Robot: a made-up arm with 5 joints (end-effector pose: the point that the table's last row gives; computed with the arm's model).
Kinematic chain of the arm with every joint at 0, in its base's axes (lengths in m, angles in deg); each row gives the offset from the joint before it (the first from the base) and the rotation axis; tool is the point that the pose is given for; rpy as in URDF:
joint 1: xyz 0.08 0 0.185 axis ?
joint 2: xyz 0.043 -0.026 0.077 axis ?
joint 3: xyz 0.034 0 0.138 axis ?
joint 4: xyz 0.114 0 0.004 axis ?
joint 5: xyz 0.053 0.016 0 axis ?
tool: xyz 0 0 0 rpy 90 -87.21 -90
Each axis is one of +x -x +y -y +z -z.
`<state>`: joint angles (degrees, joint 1 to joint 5).
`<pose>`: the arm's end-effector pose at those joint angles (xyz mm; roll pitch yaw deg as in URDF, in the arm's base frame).
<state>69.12 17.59 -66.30 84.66 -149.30</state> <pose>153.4 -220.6 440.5 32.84 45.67 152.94</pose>
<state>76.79 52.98 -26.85 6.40 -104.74</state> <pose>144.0 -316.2 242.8 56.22 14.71 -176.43</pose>
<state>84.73 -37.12 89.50 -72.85 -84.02</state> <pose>80.1 -109.7 323.2 110.50 -2.99 -175.85</pose>
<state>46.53 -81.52 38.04 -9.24 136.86</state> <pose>89.0 -24.0 439.5 -151.32 24.92 5.86</pose>
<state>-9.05 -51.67 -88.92 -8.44 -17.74</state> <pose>-96.4 -38.2 470.8 -149.70 53.42 -134.91</pose>
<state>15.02 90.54 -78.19 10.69 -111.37</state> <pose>407.4 -98.2 185.5 65.01 22.13 -114.98</pose>
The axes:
joint 1: -z
joint 2: +y
joint 3: +y
joint 4: +y
joint 5: -x

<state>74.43 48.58 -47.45 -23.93 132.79</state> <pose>159.5 -322.4 350.1 -118.76 36.34 -2.44</pose>
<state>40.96 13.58 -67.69 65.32 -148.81</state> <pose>242.6 -154.4 472.6 67.38 59.64 -150.74</pose>
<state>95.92 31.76 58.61 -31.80 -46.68</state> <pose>52.0 -173.5 202.2 24.91 -19.81 -149.81</pose>
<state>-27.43 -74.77 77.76 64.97 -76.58</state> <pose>131.4 15.4 280.0 21.70 -3.97 -52.70</pose>
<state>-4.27 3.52 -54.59 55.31 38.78</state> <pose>287.0 5.4 484.9 -82.81 -53.79 88.46</pose>
